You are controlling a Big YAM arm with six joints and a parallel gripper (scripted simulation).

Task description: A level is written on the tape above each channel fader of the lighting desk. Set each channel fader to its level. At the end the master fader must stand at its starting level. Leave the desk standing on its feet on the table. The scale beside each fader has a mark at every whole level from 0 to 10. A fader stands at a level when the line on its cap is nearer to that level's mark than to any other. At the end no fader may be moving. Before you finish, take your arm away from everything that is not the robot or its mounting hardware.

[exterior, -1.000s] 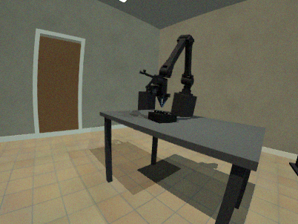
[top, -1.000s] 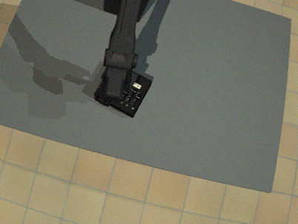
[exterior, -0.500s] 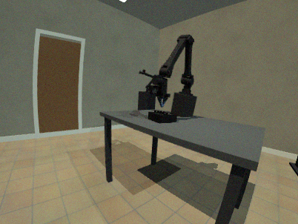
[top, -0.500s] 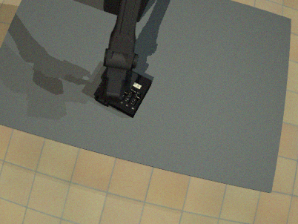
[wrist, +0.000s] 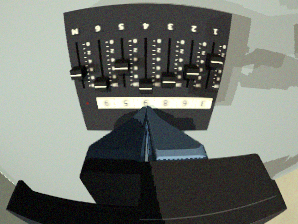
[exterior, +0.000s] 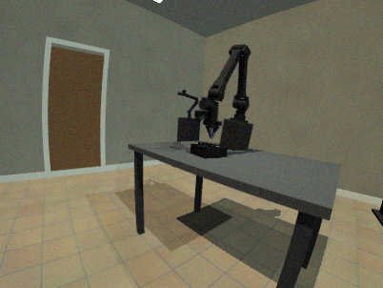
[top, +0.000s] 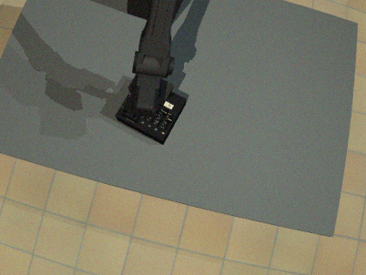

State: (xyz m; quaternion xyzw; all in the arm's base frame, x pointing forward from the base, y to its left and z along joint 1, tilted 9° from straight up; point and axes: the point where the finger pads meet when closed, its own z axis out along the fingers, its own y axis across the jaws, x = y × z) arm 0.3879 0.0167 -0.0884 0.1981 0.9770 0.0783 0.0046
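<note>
The fader cap 4 is 4 cm below my hand and 1 cm ahead of it. The rest, counted from my hand: fader cap 1 (7 cm to the right, 4 cm below, 1 cm ahead); master fader cap (5 cm to the left, 5 cm ahead, 4 cm below); fader cap 5 (4 cm below, 4 cm ahead, 1 cm to the left).
</note>
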